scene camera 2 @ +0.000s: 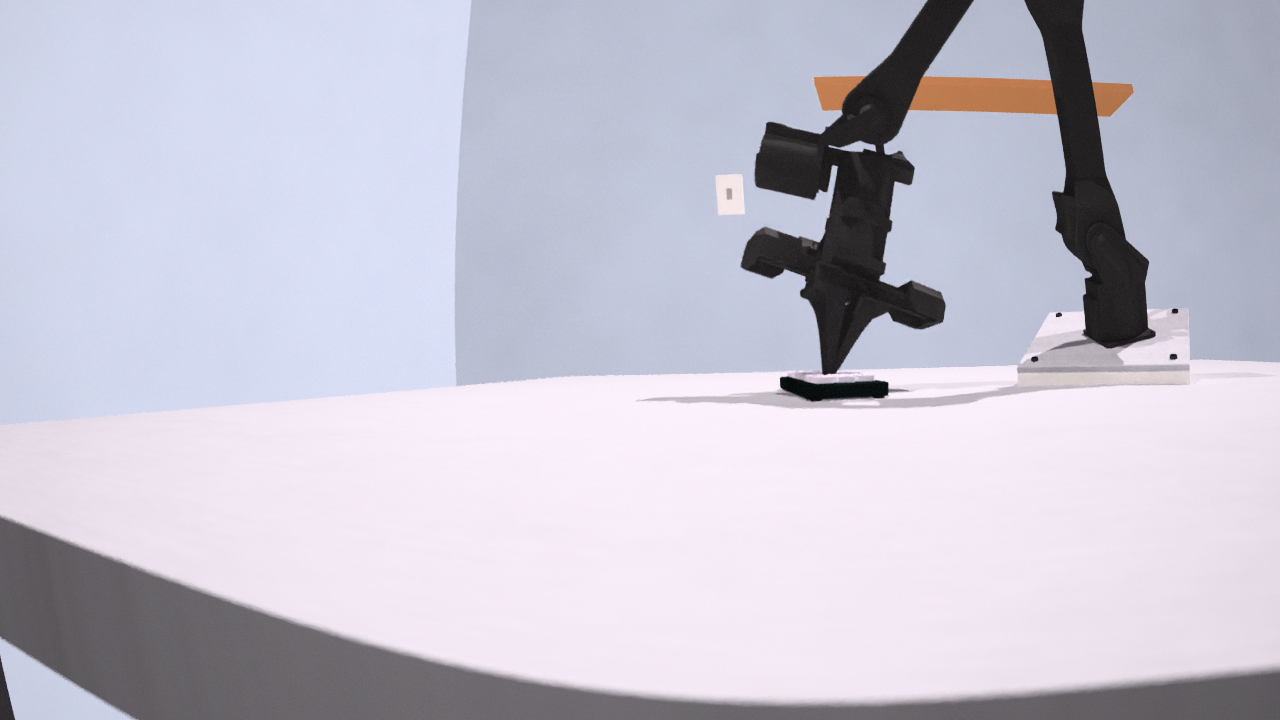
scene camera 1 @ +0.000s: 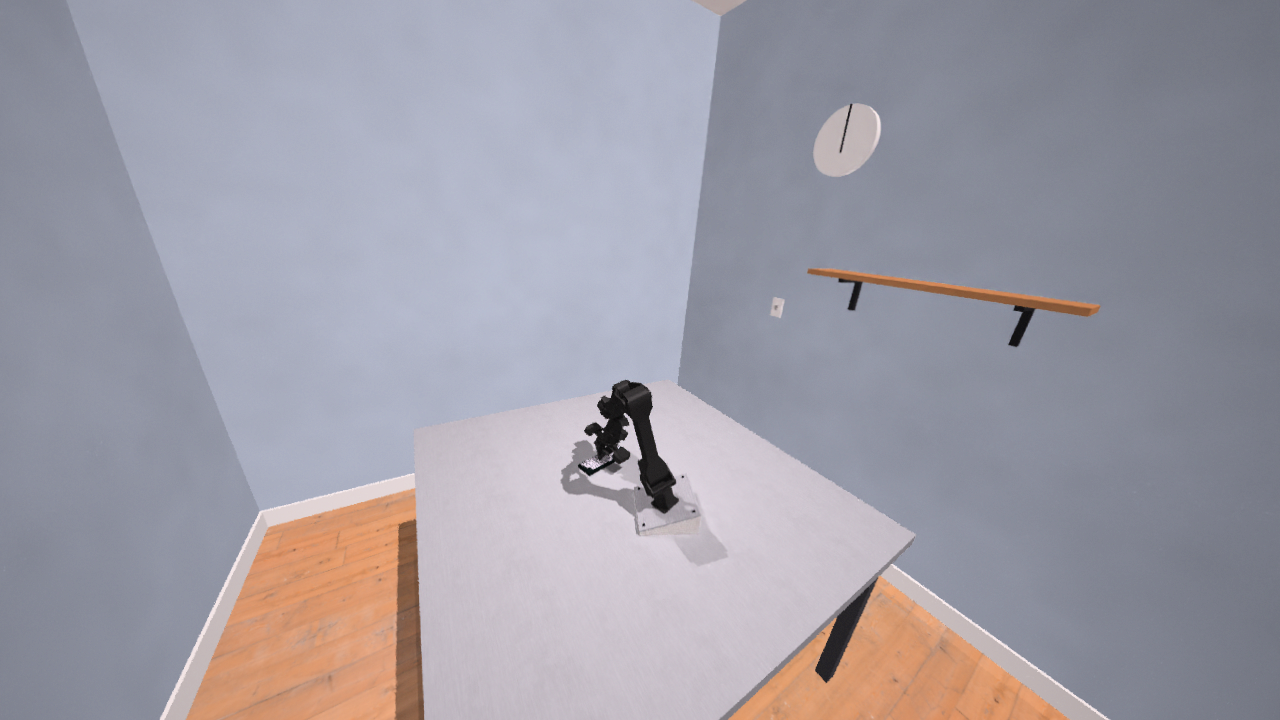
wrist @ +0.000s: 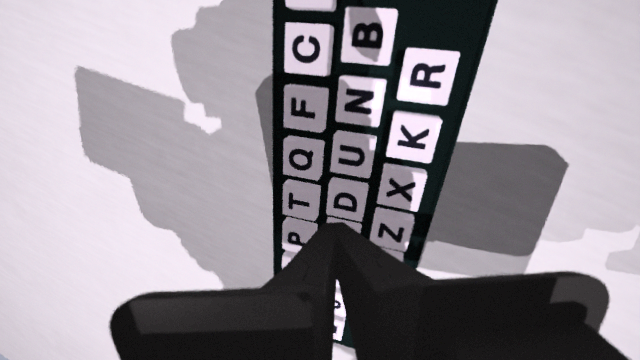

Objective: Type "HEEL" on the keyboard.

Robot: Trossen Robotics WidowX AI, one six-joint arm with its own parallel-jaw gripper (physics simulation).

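Observation:
The keyboard is a small dark green board with white lettered keys, lying flat on the table. My gripper is shut and empty, pointing down with its tips at the key tops; whether they touch or press a key is unclear. In the wrist view the tips cover most of a key just below the D key, between the P key and the Z key. That key's letter is hidden. No H, E or L can be clearly read.
The table carries the arm's pale base plate, to the right of the keyboard in both scene views. A wooden shelf and a round clock are on the wall.

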